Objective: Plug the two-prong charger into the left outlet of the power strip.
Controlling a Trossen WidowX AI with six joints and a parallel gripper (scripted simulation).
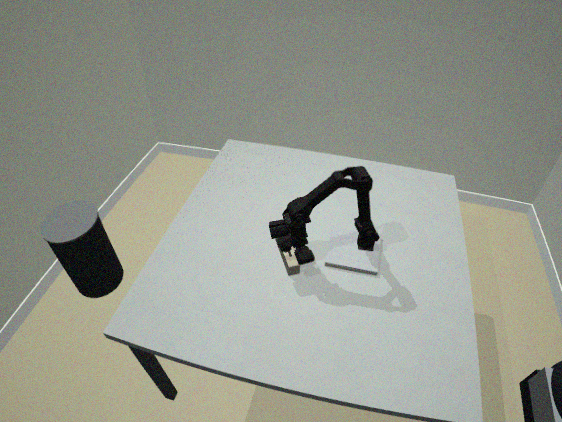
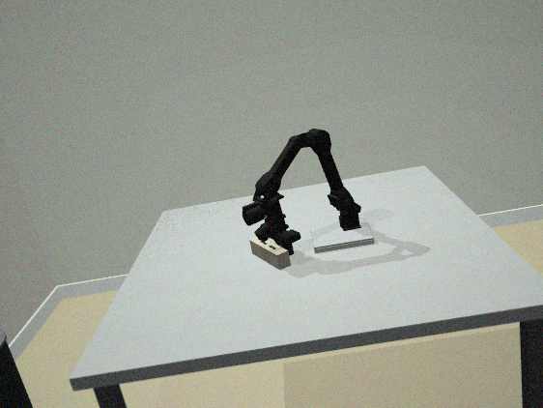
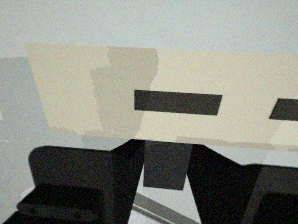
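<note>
The two-prong charger lies 10 mm ahead of my gripper tip, 10 mm to the left of it and 10 mm above it.
</note>
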